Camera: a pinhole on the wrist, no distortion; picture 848 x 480 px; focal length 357.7 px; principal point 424.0 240.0 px. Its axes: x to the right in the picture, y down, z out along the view. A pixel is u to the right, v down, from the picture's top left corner.
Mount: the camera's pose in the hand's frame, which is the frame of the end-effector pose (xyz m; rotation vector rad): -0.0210 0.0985 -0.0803 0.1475 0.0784 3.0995
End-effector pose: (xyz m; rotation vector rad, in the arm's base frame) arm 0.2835 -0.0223 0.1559 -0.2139 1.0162 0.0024
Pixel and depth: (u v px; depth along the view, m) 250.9 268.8 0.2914
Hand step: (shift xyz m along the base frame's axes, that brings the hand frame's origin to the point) 0.2353 0.1029 -0.0380
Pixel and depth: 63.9 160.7 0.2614
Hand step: 0.2535 0.1563 -0.1768
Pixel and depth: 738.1 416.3 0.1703
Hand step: 0.0050 0.0628 0.1813
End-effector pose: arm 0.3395 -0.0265 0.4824 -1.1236 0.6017 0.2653
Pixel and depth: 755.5 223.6 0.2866
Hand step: -0.2033 0.2886 0.1118
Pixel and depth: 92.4 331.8 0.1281
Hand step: 0.0670 0.0518 -0.1023
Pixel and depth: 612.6 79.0 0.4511
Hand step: -0.2110 0.5029 -0.0221
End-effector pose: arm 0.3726 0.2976 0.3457 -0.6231 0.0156 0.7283
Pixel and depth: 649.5 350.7 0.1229
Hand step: -0.1198 0.0134 0.0249
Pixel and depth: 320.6 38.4 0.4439
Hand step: -0.1753 0.4876 0.0482
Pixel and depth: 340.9 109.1 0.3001
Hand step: -0.1171 0.2869 0.0349
